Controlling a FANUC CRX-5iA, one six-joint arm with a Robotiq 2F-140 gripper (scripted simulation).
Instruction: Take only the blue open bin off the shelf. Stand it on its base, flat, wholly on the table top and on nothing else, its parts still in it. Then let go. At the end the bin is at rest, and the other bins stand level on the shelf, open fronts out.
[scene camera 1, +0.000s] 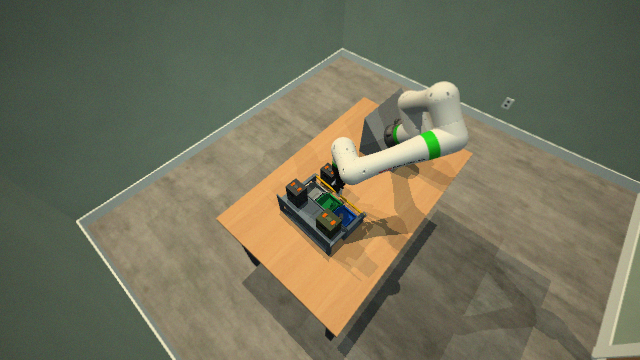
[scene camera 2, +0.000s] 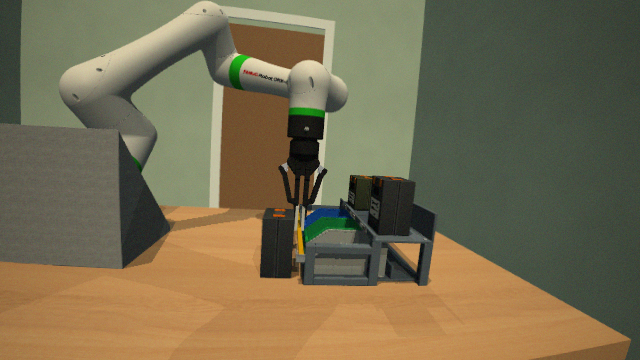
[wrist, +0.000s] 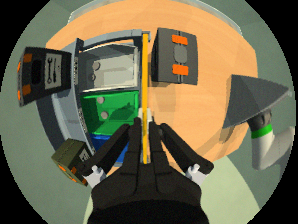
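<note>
My gripper is visible at (scene camera 2: 298, 229) and (wrist: 144, 113). A green bin appears at (scene camera 2: 324, 223) and (wrist: 122, 108). A grey bin appears at (scene camera 2: 346, 264) and (wrist: 118, 67).
</note>
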